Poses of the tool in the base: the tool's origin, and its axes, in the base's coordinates. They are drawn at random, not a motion.
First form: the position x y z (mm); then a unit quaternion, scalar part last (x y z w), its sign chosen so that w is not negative.
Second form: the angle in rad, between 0 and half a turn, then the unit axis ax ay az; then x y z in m. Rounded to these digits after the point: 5 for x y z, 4 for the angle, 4 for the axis.
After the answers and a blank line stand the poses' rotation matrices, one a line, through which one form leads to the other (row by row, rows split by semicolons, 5 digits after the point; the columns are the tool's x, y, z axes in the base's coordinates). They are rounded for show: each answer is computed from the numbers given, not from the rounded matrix.
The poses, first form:
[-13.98, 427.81, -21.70, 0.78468, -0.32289, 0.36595, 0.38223]
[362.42, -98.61, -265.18, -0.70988, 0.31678, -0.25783, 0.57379]
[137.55, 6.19, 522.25, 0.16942, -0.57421, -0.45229, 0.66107]
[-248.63, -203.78, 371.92, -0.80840, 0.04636, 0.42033, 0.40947]
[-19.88, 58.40, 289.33, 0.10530, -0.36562, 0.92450, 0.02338]
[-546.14, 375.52, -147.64, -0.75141, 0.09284, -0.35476, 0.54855]
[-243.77, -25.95, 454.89, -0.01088, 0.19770, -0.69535, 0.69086]
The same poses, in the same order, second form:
[2.3572, 0.8492, -0.3494, 0.3960, -0.01398, 0.42781, -0.02170]
[1.9193, -0.8668, 0.3868, -0.3148, 0.36242, -0.09861, -0.26518]
[1.6971, 0.2258, -0.7653, -0.6028, 0.13755, 0.00619, 0.52225]
[2.2978, -0.8861, 0.0508, 0.4607, -0.24863, -0.20378, 0.37192]
[3.0948, 0.1053, -0.3657, 0.9247, -0.01988, 0.05840, 0.28933]
[1.9803, -0.8987, 0.1110, -0.4243, -0.54614, 0.37552, -0.14764]
[1.6162, -0.0150, 0.2734, -0.9618, -0.24377, -0.02595, 0.45489]

0.52365 -0.78648 0.32747; -0.22698 -0.49928 -0.83618; 0.82114 0.36353 -0.43996
0.66635 -0.15387 0.72959; -0.74564 -0.14082 0.65130; 0.00253 -0.97800 -0.20857
-0.06857 0.40343 -0.91244; -0.79256 0.53346 0.29542; 0.60593 0.74342 0.28316
0.64235 -0.41918 -0.64162; 0.26927 -0.66037 0.70100; -0.71755 -0.62306 -0.31132
-0.97673 -0.12023 0.17760; -0.03377 -0.73155 -0.68095; 0.21179 -0.67110 0.71047
0.73105 0.24969 0.63500; -0.52873 -0.38095 0.75850; 0.43129 -0.89025 -0.14647
-0.04519 0.95647 0.28830; -0.96508 0.03274 -0.25991; -0.25803 -0.28997 0.92159

